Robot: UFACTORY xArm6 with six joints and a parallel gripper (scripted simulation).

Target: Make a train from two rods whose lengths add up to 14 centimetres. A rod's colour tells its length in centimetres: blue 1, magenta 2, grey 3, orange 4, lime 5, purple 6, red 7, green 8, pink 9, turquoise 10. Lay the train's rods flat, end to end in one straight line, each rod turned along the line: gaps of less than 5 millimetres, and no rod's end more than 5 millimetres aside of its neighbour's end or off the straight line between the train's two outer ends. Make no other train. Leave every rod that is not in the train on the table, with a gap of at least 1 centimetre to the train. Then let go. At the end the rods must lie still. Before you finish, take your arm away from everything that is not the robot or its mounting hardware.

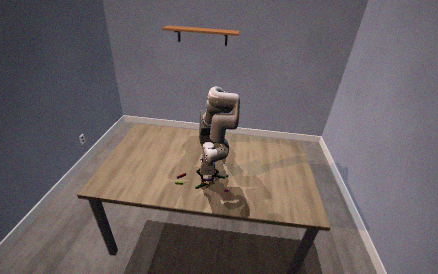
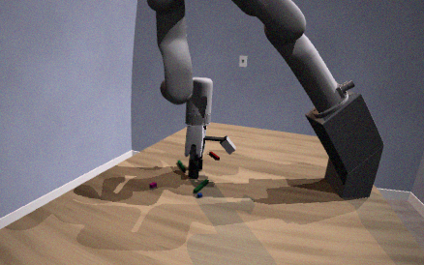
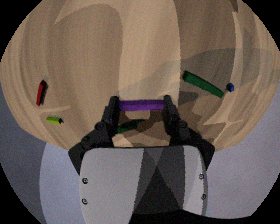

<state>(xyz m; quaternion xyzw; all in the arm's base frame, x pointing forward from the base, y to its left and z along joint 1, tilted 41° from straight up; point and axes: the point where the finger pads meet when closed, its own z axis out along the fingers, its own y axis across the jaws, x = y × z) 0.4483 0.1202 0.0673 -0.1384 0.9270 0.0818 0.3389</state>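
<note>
Now: the purple rod 10 mm below my hand. Also, from my hand: magenta rod: 160 mm to the left, 40 mm ahead, 10 mm below; then blue rod: 120 mm to the left, 90 mm behind, 10 mm below; then red rod: 180 mm to the right, 40 mm ahead, 10 mm below.
</note>
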